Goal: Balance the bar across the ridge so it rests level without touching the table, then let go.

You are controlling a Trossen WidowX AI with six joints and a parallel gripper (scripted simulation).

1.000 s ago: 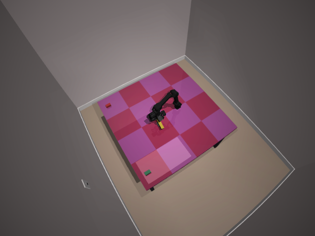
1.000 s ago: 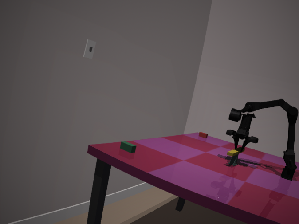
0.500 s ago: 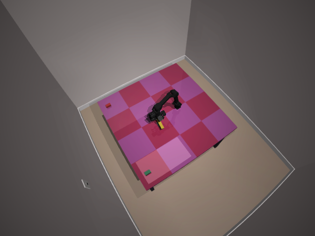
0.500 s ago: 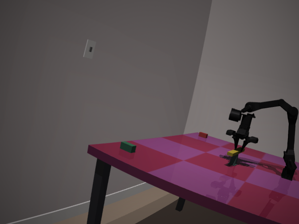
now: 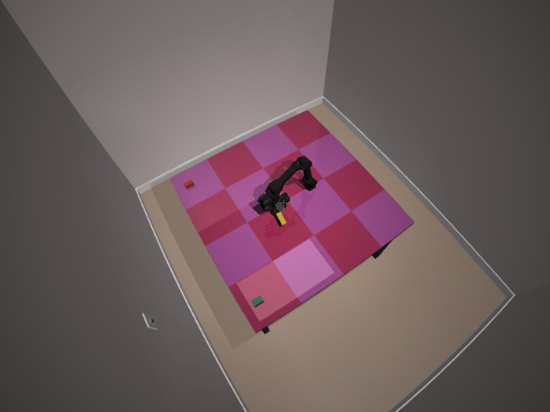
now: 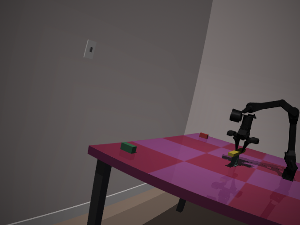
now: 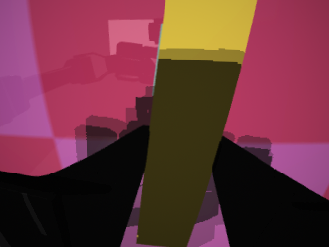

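Right now my gripper tip is 3 cm to the right of the yellow bar. Also, from my gripper tip: red block: 55 cm to the right, 42 cm ahead, 6 cm below; green block: 45 cm to the left, 42 cm ahead, 6 cm below.
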